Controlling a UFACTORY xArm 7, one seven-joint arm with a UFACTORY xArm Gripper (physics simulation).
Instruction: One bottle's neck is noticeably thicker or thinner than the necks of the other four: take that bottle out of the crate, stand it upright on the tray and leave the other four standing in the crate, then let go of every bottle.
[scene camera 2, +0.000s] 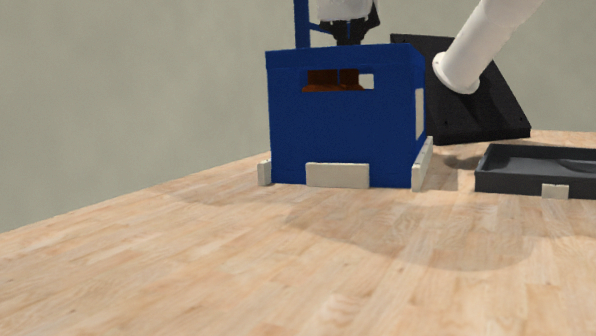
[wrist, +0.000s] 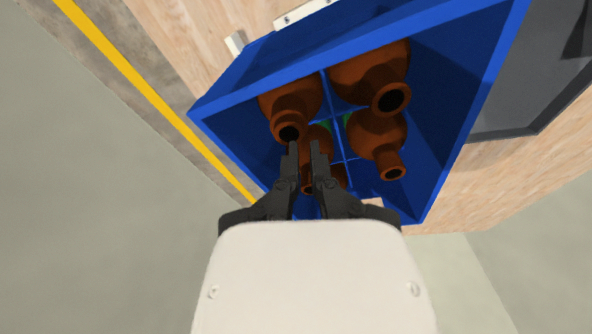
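Where they show: gripper, between the fingertips: (wrist: 303, 151); arm's base, origin of its link: (scene camera 2: 455, 73).
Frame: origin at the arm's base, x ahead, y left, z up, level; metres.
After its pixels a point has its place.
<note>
The blue crate (scene camera 2: 345, 120) {x 0.540, y 0.123, z -0.069 m} (wrist: 320, 62) {x 0.305, y -0.007, z 0.023 m} holds five brown bottles. In the wrist view, the upper right bottle (wrist: 370, 75) {x 0.320, y 0.037, z -0.013 m} has the widest-looking mouth but is near the camera. The upper left bottle (wrist: 292, 100) {x 0.346, y -0.021, z -0.013 m} has a lipped neck. The right bottle (wrist: 375, 132) {x 0.384, y 0.077, z -0.032 m} and the bottle behind the fingers (wrist: 320, 142) {x 0.382, y -0.006, z 0.012 m} show narrower-looking necks. Another bottle (wrist: 339, 176) {x 0.488, y 0.067, z -0.044 m} is mostly hidden by a finger. My gripper (scene camera 2: 348, 41) (wrist: 303, 151) {x 0.382, y -0.006, z 0.012 m} is shut and empty, its fingers close together, pointing down at the crate's top. The dark grey tray (scene camera 2: 505, 183) {x 0.462, y 0.303, z -0.139 m} (wrist: 530, 90) {x 0.348, y 0.364, z -0.147 m} bears no bottle in the parts that show.
Pale blocks (scene camera 2: 337, 175) {x 0.555, y 0.121, z -0.136 m} stand against the crate's base. A black slanted panel (scene camera 2: 480, 117) {x 0.026, y 0.077, z -0.099 m} stands behind, between crate and tray, with the white arm (scene camera 2: 475, 55) {x 0.068, y 0.085, z 0.037 m} in front of it. A blue post (scene camera 2: 301, 25) rises behind the crate.
</note>
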